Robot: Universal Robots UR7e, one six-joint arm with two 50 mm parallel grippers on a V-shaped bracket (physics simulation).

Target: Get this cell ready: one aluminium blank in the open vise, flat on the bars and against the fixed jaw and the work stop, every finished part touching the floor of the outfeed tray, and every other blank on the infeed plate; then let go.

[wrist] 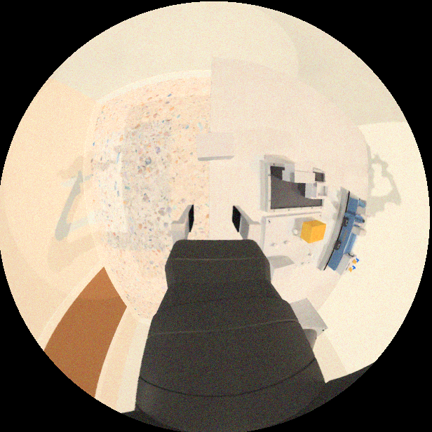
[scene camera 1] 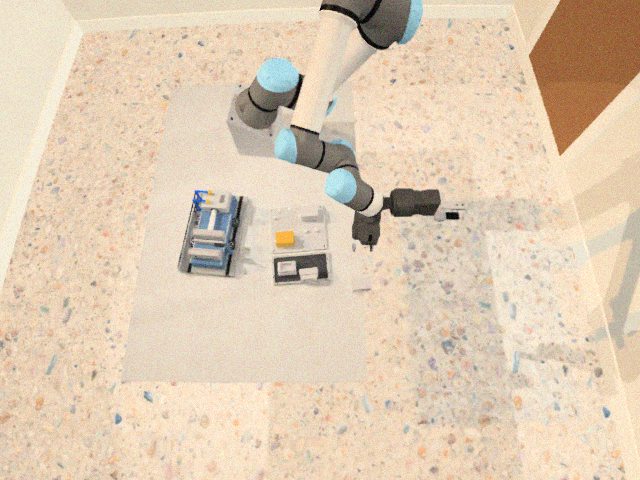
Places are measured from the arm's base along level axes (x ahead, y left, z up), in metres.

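Pixels of known places: hand, tool point: (scene camera 1: 362,246); arm's base, link origin: (scene camera 1: 255,110).
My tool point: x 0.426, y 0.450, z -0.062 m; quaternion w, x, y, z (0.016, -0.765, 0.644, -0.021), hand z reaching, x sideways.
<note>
Ahead of a thing's pixels: the offset from my tool point to its top centre. "spot": to the spot under its first point.
The blue vise @(0.004 m up, 0.007 m ahead, 0.516 m right) (scene camera 1: 210,258) (wrist: 344,232) stands at the left of the mat; I see no blank between its pale jaws. A grey aluminium blank @(0.051 m down, 0.120 m back, 0.200 m right) (scene camera 1: 311,214) (wrist: 281,261) is on the infeed plate @(0.087 m down, 0.064 m back, 0.232 m right) (scene camera 1: 307,240) (wrist: 270,232). Another pale block @(0.059 m down, 0.102 m ahead, 0.014 m left) (scene camera 1: 361,282) (wrist: 215,145) lies at the mat's right edge. The outfeed tray @(spot: 0.079 m down, 0.129 m ahead, 0.177 m right) (scene camera 1: 301,283) (wrist: 266,187) has a dark floor and holds a part with a pocket @(0.054 m down, 0.091 m ahead, 0.237 m right) (scene camera 1: 286,267) (wrist: 316,190) and a pale part @(0.046 m down, 0.104 m ahead, 0.159 m right) (scene camera 1: 308,272) (wrist: 304,176); I cannot tell if both touch its floor. My gripper (scene camera 1: 362,246) (wrist: 213,218) is open and empty, above and short of the loose block.
An orange block @(0.051 m down, 0.009 m back, 0.264 m right) (scene camera 1: 284,238) (wrist: 313,231) stands on the infeed plate. The bracket's second gripper (scene camera 1: 449,212) points out to the right over the speckled floor. A blue and yellow fitting @(spot: 0.040 m down, 0.095 m back, 0.588 m right) (scene camera 1: 200,199) (wrist: 353,265) is at the vise's end. The robot's base stands behind the plate.
</note>
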